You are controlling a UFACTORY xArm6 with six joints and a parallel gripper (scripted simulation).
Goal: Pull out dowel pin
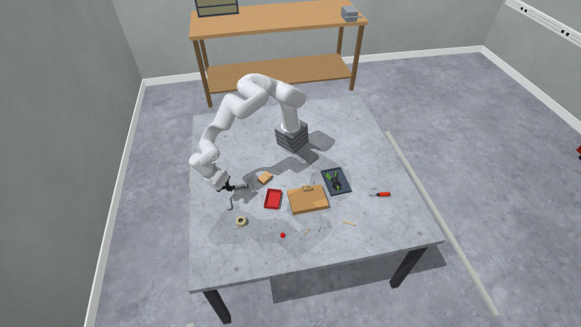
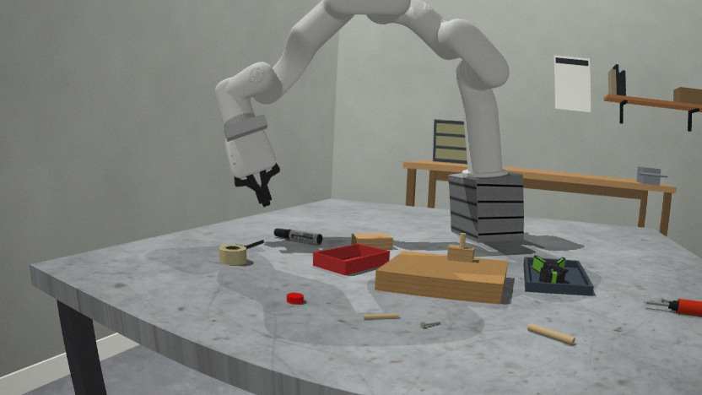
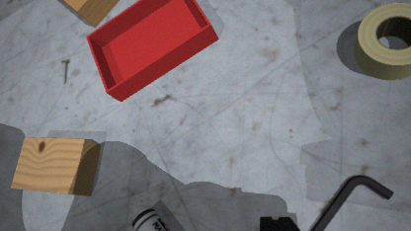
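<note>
Now: hand 43 cm to the right of the dowel pin, 4 cm above it and 1 cm past it. From my hand the other things lie so: tape roll: 16 cm ahead, 9 cm below, 6 cm to the left; then hex key: 10 cm below, 5 cm ahead; then red tray: 24 cm to the left, 9 cm below, 2 cm ahead.
</note>
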